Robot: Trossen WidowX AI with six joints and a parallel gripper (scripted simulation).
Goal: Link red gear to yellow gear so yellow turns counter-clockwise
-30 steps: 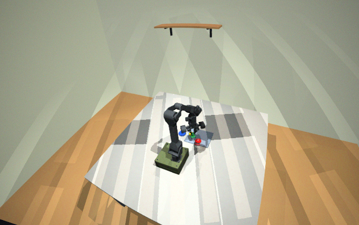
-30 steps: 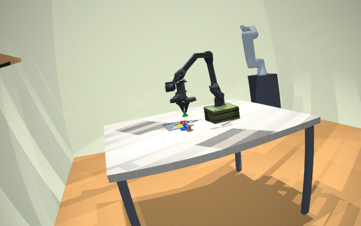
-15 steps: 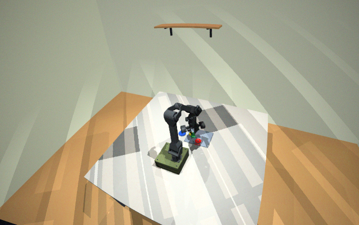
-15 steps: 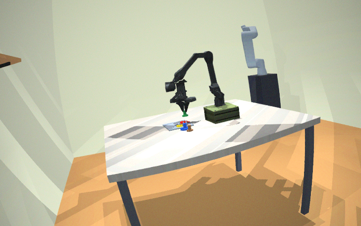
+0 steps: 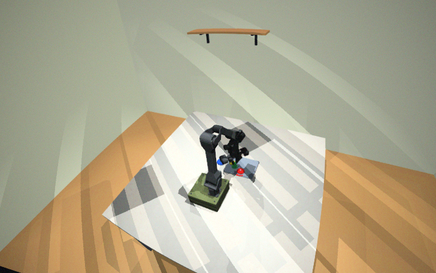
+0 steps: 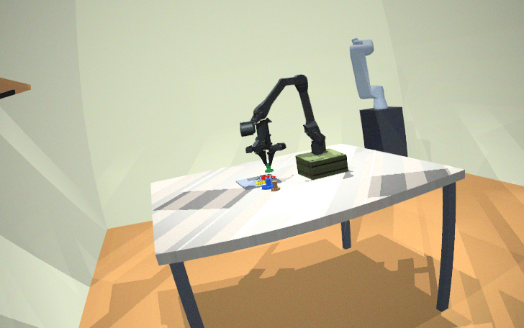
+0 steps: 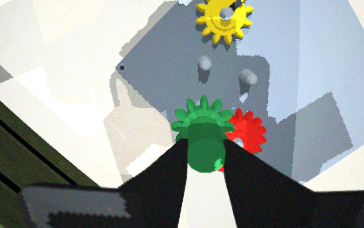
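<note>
The red gear is 40 mm to the right of my gripper tip and 60 mm below it. Round my gripper tip: green gear: 10 mm below; yellow gear: 60 mm ahead, 40 mm to the left, 60 mm below; blue gear: 50 mm ahead, 120 mm to the left, 60 mm below.
</note>
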